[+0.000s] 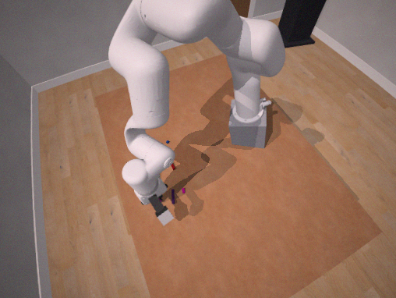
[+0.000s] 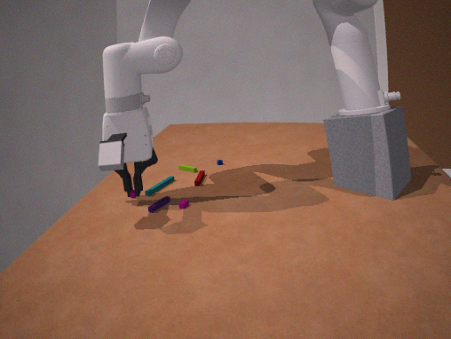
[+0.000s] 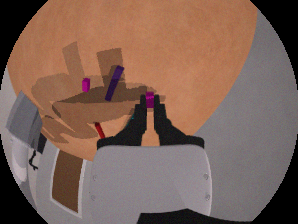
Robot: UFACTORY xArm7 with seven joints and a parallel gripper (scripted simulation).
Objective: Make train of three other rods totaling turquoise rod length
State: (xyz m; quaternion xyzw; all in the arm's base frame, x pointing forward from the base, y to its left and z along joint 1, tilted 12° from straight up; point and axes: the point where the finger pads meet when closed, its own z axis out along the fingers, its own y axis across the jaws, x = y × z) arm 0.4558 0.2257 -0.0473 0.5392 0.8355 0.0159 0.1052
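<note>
The blue rod lies 260 mm to the right of my hand, 80 mm behind it and 30 mm below it. From my hand the other things lie so: turquoise rod 90 mm to the right, 30 mm below, 10 mm behind; purple rod 60 mm behind, 30 mm below; red rod 150 mm to the right, 80 mm behind, 30 mm below.
</note>
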